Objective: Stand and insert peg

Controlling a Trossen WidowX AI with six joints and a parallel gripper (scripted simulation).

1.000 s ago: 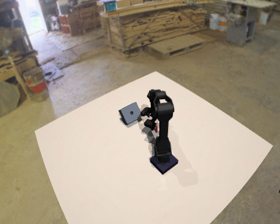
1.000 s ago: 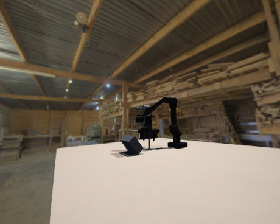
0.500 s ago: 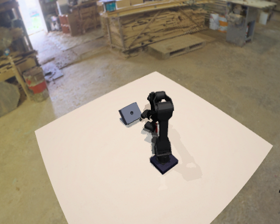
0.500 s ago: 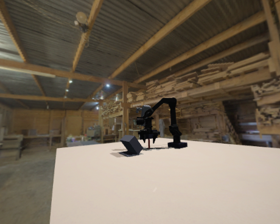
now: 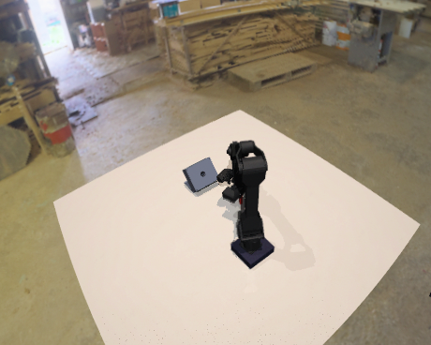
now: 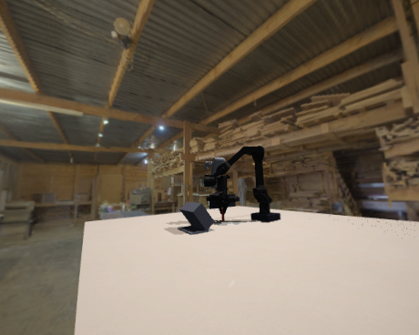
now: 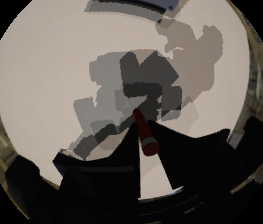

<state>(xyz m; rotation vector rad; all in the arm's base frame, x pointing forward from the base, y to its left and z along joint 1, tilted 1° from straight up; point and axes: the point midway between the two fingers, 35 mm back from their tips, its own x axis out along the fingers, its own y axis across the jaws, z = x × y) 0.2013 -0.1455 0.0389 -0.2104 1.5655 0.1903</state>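
My gripper tip is now 22 cm short of the sloped panel, 4 cm to the right of it and 2 cm below it. The rest, counted from my gripper tip: peg (2 cm above).
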